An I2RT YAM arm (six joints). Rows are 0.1 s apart.
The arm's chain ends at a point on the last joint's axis. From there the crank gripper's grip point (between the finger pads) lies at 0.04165 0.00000 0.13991 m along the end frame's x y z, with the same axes.
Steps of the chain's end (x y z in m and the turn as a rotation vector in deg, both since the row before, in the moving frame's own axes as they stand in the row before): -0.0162, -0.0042, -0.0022, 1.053, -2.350, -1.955; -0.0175, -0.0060, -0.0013, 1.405, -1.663, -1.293; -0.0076, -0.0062, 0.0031, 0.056, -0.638, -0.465; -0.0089, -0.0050, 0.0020, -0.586, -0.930, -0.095; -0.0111, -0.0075, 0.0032, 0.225, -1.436, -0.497; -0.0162, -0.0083, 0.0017, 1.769, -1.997, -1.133; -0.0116, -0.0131, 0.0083, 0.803, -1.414, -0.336
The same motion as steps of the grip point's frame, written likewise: -0.0220, -0.0081, -0.0006, 1.053, -2.350, -1.955; -0.0216, -0.0103, -0.0002, 1.405, -1.663, -1.293; -0.0092, -0.0067, 0.0036, 0.056, -0.638, -0.465; -0.0112, -0.0036, 0.0027, -0.586, -0.930, -0.095; -0.0146, -0.0084, 0.0042, 0.225, -1.436, -0.497; -0.0212, -0.0134, 0.0030, 1.769, -1.997, -1.133; -0.0151, -0.0153, 0.0093, 0.803, -1.414, -0.336
